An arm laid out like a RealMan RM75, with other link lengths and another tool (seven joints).
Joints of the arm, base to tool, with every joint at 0 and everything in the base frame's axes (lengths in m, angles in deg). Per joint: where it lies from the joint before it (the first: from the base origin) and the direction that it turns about. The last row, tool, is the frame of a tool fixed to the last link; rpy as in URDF.
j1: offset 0 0 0.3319 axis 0 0 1
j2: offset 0 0 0 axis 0 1 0
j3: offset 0 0 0.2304 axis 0 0 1
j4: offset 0 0 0 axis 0 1 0
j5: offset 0 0 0.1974 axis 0 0 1
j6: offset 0 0 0 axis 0 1 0
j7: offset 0 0 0.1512 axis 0 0 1
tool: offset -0.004 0.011 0.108 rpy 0 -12.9 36.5
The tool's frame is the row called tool.
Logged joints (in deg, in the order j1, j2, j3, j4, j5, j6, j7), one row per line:
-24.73 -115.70 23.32 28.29 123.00 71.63 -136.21
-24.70 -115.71 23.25 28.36 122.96 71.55 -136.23
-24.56 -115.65 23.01 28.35 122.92 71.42 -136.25
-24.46 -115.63 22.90 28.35 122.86 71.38 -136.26
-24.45 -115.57 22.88 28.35 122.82 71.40 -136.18
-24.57 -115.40 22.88 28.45 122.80 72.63 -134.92
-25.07 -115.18 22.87 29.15 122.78 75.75 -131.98
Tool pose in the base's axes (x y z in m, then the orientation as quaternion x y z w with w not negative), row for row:
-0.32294 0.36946 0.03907 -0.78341 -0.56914 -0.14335 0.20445
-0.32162 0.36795 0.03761 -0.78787 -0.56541 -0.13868 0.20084
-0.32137 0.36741 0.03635 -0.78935 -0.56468 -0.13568 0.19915
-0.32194 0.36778 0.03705 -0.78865 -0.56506 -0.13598 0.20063
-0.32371 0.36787 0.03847 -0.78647 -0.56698 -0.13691 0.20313
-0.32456 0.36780 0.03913 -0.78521 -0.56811 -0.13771 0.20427
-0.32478 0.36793 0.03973 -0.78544 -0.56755 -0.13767 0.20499
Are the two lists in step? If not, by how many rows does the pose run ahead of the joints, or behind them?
The pose runs 2 rows behind the joints: the pose in row i belongs to the joints in row i - 2.
